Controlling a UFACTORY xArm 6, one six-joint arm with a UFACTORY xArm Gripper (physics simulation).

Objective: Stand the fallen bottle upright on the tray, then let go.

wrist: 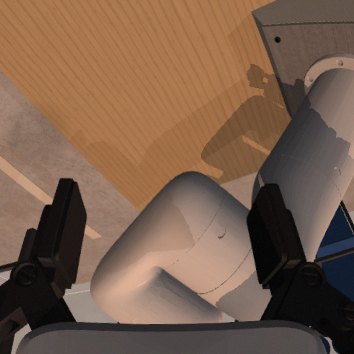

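Seen in the pictures: gripper, between the fingertips: (168, 198); arm's base, origin of its link: (348, 92).
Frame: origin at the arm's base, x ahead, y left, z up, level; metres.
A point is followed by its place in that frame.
Note:
My gripper (168, 198) @[z 0.214, x 0.180, y 0.174 m] is open in the wrist view. Its two black fingers stand wide apart at the lower left and lower right, and no object is between them. Part of the robot's own pale arm shows behind the gap. The bottle and the tray do not show in the wrist view, so where the gripper is relative to them cannot be told.
The wooden table top (125, 75) @[z -0.146, x 0.116, y 0.295 m] fills the upper part, its edge running diagonally at the left. The arm's grey base block (310, 42) @[z -0.029, x 0.077, y 0.025 m] is at the upper right. The pale arm (200, 240) @[z 0.189, x 0.094, y 0.199 m] bends across the lower middle. Greyish floor (30, 125) shows beyond the table edge.

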